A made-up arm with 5 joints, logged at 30 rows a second.
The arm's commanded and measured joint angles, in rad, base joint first. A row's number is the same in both.
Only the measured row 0 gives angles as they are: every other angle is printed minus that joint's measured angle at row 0.
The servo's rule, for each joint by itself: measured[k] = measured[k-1] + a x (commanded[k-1-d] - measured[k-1]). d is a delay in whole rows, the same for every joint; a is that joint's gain. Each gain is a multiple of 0.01, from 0.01 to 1. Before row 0 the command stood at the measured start. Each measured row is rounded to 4 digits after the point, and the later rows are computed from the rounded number. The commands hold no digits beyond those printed.
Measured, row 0:
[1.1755 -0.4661 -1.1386 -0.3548 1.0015]
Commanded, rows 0 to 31:
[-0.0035 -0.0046 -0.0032 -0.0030 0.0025]
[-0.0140 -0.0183 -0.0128 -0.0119 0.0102]
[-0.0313 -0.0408 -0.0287 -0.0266 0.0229]
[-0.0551 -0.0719 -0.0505 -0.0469 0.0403]
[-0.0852 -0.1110 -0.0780 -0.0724 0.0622]
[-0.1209 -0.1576 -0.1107 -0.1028 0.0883]
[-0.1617 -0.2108 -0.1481 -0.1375 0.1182]
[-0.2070 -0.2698 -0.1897 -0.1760 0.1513]
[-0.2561 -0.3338 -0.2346 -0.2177 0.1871]
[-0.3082 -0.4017 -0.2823 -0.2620 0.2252]
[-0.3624 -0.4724 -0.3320 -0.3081 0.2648]
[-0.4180 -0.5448 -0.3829 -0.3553 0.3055]
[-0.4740 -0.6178 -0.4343 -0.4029 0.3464]
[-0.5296 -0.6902 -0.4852 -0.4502 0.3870]
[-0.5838 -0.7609 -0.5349 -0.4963 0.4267]
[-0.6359 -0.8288 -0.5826 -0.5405 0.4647]
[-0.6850 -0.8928 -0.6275 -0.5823 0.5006]
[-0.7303 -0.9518 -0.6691 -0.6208 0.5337]
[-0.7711 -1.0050 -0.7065 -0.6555 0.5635]
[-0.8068 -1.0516 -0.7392 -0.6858 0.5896]
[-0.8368 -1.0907 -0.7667 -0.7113 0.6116]
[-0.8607 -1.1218 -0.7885 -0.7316 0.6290]
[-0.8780 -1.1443 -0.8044 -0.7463 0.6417]
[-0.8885 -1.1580 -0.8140 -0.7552 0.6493]
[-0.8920 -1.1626 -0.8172 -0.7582 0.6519]
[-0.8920 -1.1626 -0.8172 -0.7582 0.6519]
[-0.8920 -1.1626 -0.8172 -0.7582 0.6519]
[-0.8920 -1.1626 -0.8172 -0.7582 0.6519]
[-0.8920 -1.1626 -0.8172 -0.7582 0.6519]
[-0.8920 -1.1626 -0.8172 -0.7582 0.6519]
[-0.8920 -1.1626 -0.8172 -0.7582 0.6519]
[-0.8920 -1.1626 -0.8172 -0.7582 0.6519]
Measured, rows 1 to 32:
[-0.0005 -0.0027 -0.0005 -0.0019 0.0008]
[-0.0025 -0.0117 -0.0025 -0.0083 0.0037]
[-0.0068 -0.0286 -0.0067 -0.0200 0.0097]
[-0.0140 -0.0537 -0.0137 -0.0372 0.0192]
[-0.0247 -0.0869 -0.0240 -0.0597 0.0325]
[-0.0391 -0.1279 -0.0379 -0.0873 0.0498]
[-0.0575 -0.1760 -0.0555 -0.1194 0.0710]
[-0.0799 -0.2304 -0.0770 -0.1556 0.0959]
[-0.1063 -0.2904 -0.1022 -0.1953 0.1242]
[-0.1366 -0.3550 -0.1310 -0.2380 0.1555]
[-0.1705 -0.4231 -0.1632 -0.2829 0.1894]
[-0.2076 -0.4937 -0.1984 -0.3292 0.2254]
[-0.2476 -0.5657 -0.2361 -0.3764 0.2629]
[-0.2899 -0.6379 -0.2760 -0.4236 0.3014]
[-0.3340 -0.7092 -0.3174 -0.4701 0.3402]
[-0.3793 -0.7786 -0.3598 -0.5152 0.3788]
[-0.4252 -0.8448 -0.4026 -0.5581 0.4166]
[-0.4710 -0.9069 -0.4452 -0.5982 0.4529]
[-0.5160 -0.9638 -0.4870 -0.6349 0.4872]
[-0.5596 -1.0147 -0.5274 -0.6675 0.5189]
[-0.6012 -1.0588 -0.5657 -0.6955 0.5476]
[-0.6401 -1.0953 -0.6013 -0.7186 0.5728]
[-0.6758 -1.1237 -0.6338 -0.7363 0.5942]
[-0.7077 -1.1436 -0.6626 -0.7484 0.6113]
[-0.7353 -1.1546 -0.6873 -0.7547 0.6239]
[-0.7588 -1.1592 -0.7081 -0.7569 0.6326]
[-0.7788 -1.1612 -0.7256 -0.7577 0.6386]
[-0.7958 -1.1620 -0.7403 -0.7580 0.6427]
[-0.8102 -1.1623 -0.7526 -0.7581 0.6456]
[-0.8225 -1.1625 -0.7629 -0.7582 0.6476]
[-0.8329 -1.1626 -0.7716 -0.7582 0.6489]
[-0.8418 -1.1626 -0.7789 -0.7582 0.6498]
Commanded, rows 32 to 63:
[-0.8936 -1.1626 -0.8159 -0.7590 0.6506]
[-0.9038 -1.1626 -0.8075 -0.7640 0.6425]
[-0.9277 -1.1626 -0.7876 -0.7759 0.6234]
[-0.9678 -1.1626 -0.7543 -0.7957 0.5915]
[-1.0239 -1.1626 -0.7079 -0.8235 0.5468]
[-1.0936 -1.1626 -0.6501 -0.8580 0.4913]
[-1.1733 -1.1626 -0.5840 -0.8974 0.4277]
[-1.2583 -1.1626 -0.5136 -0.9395 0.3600]
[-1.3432 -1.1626 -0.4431 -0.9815 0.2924]
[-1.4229 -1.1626 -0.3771 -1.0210 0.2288]
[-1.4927 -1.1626 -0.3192 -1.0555 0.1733]
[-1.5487 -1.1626 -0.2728 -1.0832 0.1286]
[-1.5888 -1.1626 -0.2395 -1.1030 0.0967]
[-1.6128 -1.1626 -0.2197 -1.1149 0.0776]
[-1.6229 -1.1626 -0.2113 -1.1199 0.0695]
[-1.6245 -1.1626 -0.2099 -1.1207 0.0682]
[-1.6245 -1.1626 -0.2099 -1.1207 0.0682]
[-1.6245 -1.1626 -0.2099 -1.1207 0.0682]
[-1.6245 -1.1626 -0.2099 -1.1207 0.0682]
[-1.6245 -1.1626 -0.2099 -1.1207 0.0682]
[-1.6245 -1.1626 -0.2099 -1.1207 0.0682]
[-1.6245 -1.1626 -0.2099 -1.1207 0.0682]
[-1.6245 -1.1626 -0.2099 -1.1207 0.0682]
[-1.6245 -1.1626 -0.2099 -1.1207 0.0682]
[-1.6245 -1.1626 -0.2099 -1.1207 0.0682]
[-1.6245 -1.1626 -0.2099 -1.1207 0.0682]
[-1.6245 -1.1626 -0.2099 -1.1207 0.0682]
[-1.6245 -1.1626 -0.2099 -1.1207 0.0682]
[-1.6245 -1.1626 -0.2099 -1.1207 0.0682]
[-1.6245 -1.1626 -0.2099 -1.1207 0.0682]
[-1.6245 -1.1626 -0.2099 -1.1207 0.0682]
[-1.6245 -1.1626 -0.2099 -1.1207 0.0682]
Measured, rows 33 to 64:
[-0.8496 -1.1626 -0.7848 -0.7587 0.6500]
[-0.8577 -1.1626 -0.7884 -0.7621 0.6477]
[-0.8682 -1.1626 -0.7883 -0.7709 0.6402]
[-0.8831 -1.1626 -0.7829 -0.7868 0.6251]
[-0.9042 -1.1626 -0.7709 -0.8103 0.6008]
[-0.9326 -1.1626 -0.7516 -0.8408 0.5669]
[-0.9687 -1.1626 -0.7248 -0.8770 0.5237]
[-1.0121 -1.1626 -0.6910 -0.9170 0.4730]
[-1.0618 -1.1626 -0.6513 -0.9583 0.4170]
[-1.1160 -1.1626 -0.6074 -0.9984 0.3587]
[-1.1725 -1.1626 -0.5613 -1.0349 0.3012]
[-1.2289 -1.1626 -0.5151 -1.0658 0.2477]
[-1.2829 -1.1626 -0.4710 -1.0896 0.2009]
[-1.3324 -1.1626 -0.4308 -1.1058 0.1627]
[-1.3760 -1.1626 -0.3957 -1.1148 0.1338]
[-1.4133 -1.1626 -0.3660 -1.1186 0.1135]
[-1.4450 -1.1626 -0.3410 -1.1199 0.0995]
[-1.4719 -1.1626 -0.3200 -1.1204 0.0898]
[-1.4948 -1.1626 -0.3024 -1.1206 0.0831]
[-1.5143 -1.1626 -0.2876 -1.1207 0.0785]
[-1.5308 -1.1626 -0.2752 -1.1207 0.0753]
[-1.5449 -1.1626 -0.2648 -1.1207 0.0731]
[-1.5568 -1.1626 -0.2560 -1.1207 0.0716]
[-1.5670 -1.1626 -0.2486 -1.1207 0.0705]
[-1.5756 -1.1626 -0.2424 -1.1207 0.0698]
[-1.5829 -1.1626 -0.2372 -1.1207 0.0693]
[-1.5891 -1.1626 -0.2328 -1.1207 0.0690]
[-1.5944 -1.1626 -0.2291 -1.1207 0.0688]
[-1.5989 -1.1626 -0.2260 -1.1207 0.0686]
[-1.6027 -1.1626 -0.2234 -1.1207 0.0685]
[-1.6060 -1.1626 -0.2212 -1.1207 0.0684]
[-1.6088 -1.1626 -0.2194 -1.1207 0.0683]

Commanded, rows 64 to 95:
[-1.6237 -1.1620 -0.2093 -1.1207 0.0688]
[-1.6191 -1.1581 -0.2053 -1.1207 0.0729]
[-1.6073 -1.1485 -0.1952 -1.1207 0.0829]
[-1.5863 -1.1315 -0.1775 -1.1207 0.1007]
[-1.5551 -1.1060 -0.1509 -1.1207 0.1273]
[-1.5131 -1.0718 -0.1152 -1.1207 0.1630]
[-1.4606 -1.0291 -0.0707 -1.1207 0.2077]
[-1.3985 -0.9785 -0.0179 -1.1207 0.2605]
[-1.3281 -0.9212 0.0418 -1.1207 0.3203]
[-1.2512 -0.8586 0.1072 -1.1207 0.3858]
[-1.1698 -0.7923 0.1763 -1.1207 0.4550]
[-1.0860 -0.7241 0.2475 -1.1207 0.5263]
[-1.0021 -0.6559 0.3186 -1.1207 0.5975]
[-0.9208 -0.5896 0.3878 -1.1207 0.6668]
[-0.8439 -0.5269 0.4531 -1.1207 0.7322]
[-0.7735 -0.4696 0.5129 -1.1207 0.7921]
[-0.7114 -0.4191 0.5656 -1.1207 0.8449]
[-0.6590 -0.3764 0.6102 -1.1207 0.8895]
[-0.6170 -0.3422 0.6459 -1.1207 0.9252]
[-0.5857 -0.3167 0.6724 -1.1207 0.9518]
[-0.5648 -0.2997 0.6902 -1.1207 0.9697]
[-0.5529 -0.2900 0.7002 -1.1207 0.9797]
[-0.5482 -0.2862 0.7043 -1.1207 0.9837]
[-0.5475 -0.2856 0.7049 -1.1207 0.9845]
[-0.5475 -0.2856 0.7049 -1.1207 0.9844]
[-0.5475 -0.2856 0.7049 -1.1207 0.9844]
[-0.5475 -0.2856 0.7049 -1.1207 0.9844]
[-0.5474 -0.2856 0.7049 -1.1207 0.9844]
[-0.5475 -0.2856 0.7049 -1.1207 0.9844]
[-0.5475 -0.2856 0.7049 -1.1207 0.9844]
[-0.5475 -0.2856 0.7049 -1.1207 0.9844]
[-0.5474 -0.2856 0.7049 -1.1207 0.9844]
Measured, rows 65 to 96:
[-1.6110 -1.1623 -0.2178 -1.1207 0.0685]
[-1.6122 -1.1599 -0.2158 -1.1207 0.0699]
[-1.6115 -1.1533 -0.2125 -1.1207 0.0739]
[-1.6077 -1.1407 -0.2069 -1.1207 0.0822]
[-1.5998 -1.1206 -0.1979 -1.1207 0.0962]
[-1.5868 -1.0923 -0.1847 -1.1207 0.1169]
[-1.5679 -1.0556 -0.1665 -1.1207 0.1450]
[-1.5425 -1.0109 -0.1427 -1.1207 0.1808]
[-1.5103 -0.9589 -0.1132 -1.1207 0.2240]
[-1.4714 -0.9007 -0.0779 -1.1207 0.2742]
[-1.4262 -0.8378 -0.0372 -1.1207 0.3302]
[-1.3752 -0.7719 0.0084 -1.1207 0.3910]
[-1.3192 -0.7046 0.0580 -1.1207 0.4550]
[-1.2594 -0.6379 0.1108 -1.1207 0.5207]
[-1.1971 -0.5735 0.1656 -1.1207 0.5863]
[-1.1336 -0.5132 0.2212 -1.1207 0.6501]
[-1.0703 -0.4586 0.2763 -1.1207 0.7105]
[-1.0086 -0.4109 0.3297 -1.1207 0.7660]
[-0.9499 -0.3711 0.3803 -1.1207 0.8154]
[-0.8953 -0.3395 0.4270 -1.1207 0.8577]
[-0.8457 -0.3164 0.4691 -1.1207 0.8924]
[-0.8018 -0.3011 0.5061 -1.1207 0.9195]
[-0.7638 -0.2925 0.5378 -1.1207 0.9394]
[-0.7314 -0.2885 0.5645 -1.1207 0.9534]
[-0.7038 -0.2868 0.5870 -1.1207 0.9630]
[-0.6804 -0.2861 0.6059 -1.1207 0.9696]
[-0.6605 -0.2858 0.6217 -1.1207 0.9742]
[-0.6435 -0.2857 0.6350 -1.1207 0.9774]
[-0.6291 -0.2856 0.6462 -1.1207 0.9796]
[-0.6169 -0.2856 0.6556 -1.1207 0.9811]
[-0.6065 -0.2856 0.6635 -1.1207 0.9821]
[-0.5976 -0.2856 0.6701 -1.1207 0.9828]

